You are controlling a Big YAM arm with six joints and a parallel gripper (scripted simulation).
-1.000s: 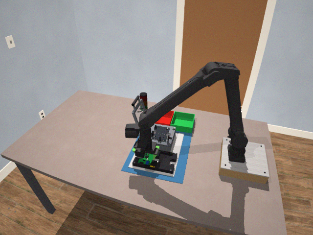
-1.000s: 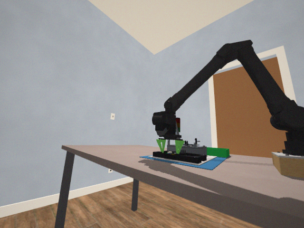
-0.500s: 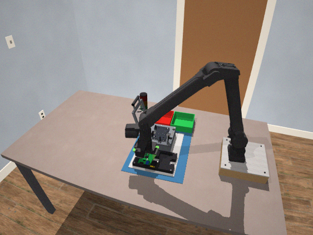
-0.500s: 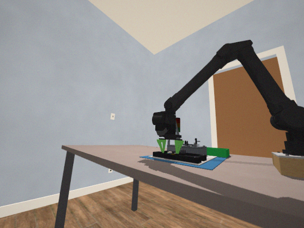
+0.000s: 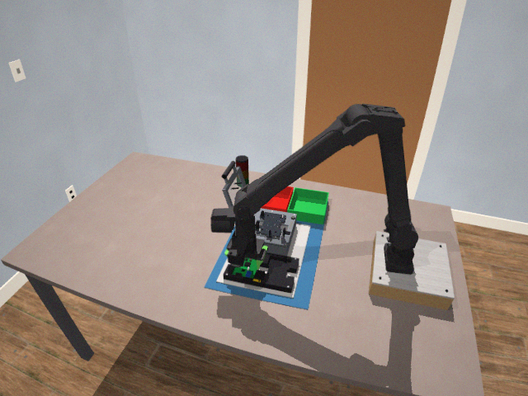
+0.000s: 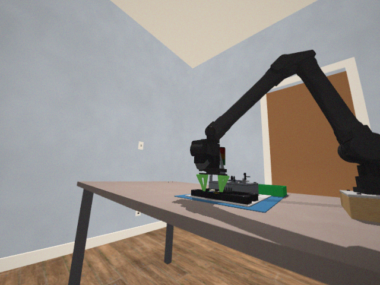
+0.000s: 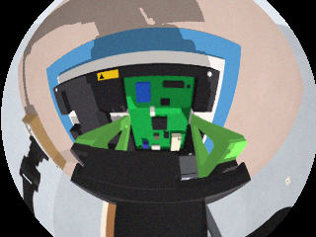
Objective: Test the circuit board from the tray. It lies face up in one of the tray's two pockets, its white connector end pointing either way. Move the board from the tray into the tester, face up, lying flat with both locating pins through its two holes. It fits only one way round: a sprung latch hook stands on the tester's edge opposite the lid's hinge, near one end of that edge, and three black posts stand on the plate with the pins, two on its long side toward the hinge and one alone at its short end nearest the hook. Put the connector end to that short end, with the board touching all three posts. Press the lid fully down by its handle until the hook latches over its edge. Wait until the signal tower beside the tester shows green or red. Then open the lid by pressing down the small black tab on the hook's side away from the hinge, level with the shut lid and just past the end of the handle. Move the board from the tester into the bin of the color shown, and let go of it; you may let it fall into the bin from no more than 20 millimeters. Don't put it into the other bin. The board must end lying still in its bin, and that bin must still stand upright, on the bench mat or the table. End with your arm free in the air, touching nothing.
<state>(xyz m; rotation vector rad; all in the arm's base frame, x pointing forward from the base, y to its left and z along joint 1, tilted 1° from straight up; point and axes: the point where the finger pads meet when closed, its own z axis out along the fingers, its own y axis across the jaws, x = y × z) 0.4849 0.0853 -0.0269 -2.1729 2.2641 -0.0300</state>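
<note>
Now: the green circuit board right at my hand. Also, from my hand: red bin: 10 mm behind, 370 mm to the right, 10 mm below; then tester plate: 40 mm behind, 160 mm to the right, 50 mm above; then tester lid: 80 mm ahead, 170 mm to the right, 160 mm above.
</note>
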